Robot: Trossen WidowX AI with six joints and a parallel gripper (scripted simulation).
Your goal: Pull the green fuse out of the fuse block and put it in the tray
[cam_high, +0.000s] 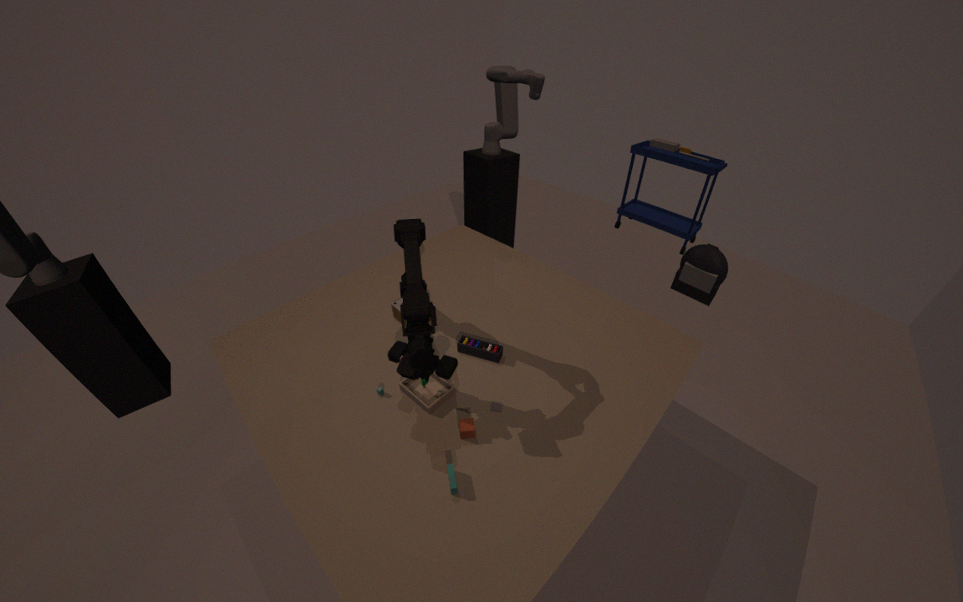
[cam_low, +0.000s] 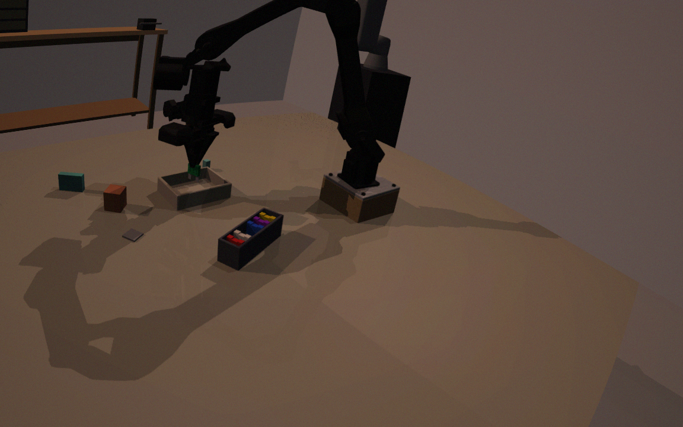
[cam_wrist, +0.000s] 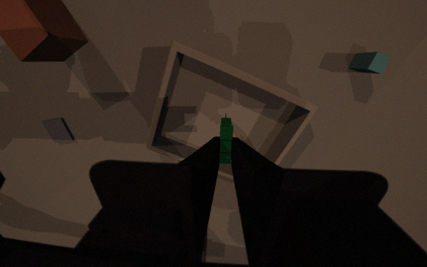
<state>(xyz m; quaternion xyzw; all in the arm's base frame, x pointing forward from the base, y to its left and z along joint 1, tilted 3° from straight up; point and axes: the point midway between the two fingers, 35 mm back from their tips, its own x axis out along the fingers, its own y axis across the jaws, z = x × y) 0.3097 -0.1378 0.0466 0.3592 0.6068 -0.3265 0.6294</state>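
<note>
Now: gripper tip 10 mm above the green fuse. Round my gripper tip: square tray (60 mm below).
</note>
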